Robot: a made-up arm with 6 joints.
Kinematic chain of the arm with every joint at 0, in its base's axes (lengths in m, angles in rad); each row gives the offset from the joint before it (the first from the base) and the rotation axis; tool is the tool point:
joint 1: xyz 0 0 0.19 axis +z
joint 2: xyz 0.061 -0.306 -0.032 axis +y
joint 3: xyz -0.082 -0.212 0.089 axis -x
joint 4: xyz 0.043 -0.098 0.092 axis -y
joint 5: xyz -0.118 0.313 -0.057 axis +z
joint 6: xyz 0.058 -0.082 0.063 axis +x
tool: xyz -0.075 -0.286 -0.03
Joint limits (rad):
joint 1: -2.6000..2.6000
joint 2: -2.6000..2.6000
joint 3: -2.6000..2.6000
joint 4: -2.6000..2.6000
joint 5: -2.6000..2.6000
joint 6: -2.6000..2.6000
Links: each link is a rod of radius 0.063 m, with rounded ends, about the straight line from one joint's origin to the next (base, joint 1, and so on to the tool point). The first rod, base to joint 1, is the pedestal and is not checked.
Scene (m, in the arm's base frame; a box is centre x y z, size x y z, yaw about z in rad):
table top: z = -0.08
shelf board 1: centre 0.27 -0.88 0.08 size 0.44 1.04 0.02 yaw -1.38
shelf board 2: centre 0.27 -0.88 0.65 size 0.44 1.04 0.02 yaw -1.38
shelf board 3: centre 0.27 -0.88 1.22 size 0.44 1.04 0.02 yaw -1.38
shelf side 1: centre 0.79 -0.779 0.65 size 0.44 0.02 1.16 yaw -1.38
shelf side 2: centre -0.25 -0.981 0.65 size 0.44 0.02 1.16 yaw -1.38
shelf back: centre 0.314 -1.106 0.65 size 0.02 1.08 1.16 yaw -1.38
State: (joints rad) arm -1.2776 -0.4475 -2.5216 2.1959 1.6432 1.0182
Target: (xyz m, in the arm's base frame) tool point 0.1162 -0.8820 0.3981
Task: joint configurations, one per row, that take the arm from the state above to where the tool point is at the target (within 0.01 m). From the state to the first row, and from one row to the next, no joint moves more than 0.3 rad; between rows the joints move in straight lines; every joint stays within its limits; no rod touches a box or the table.
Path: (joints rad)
1: -1.0683 -0.3349 -2.2784 2.0085 1.7761 1.2826
2: -0.8590 -0.2222 -2.0352 1.8211 1.9090 1.5470
3: -0.6498 -0.1096 -1.7920 1.6337 2.0419 1.8113
4: -0.4405 0.0030 -1.5488 1.4463 2.1747 2.0757
5: -0.3490 -0.0718 -1.6967 1.5736 2.1367 1.8346
6: -0.2575 -0.1465 -1.8447 1.7010 2.0987 1.5934
7: -0.1660 -0.2213 -1.9927 1.8283 2.0607 1.3522
8: -0.0745 -0.2961 -2.1406 1.9556 2.0227 1.1111

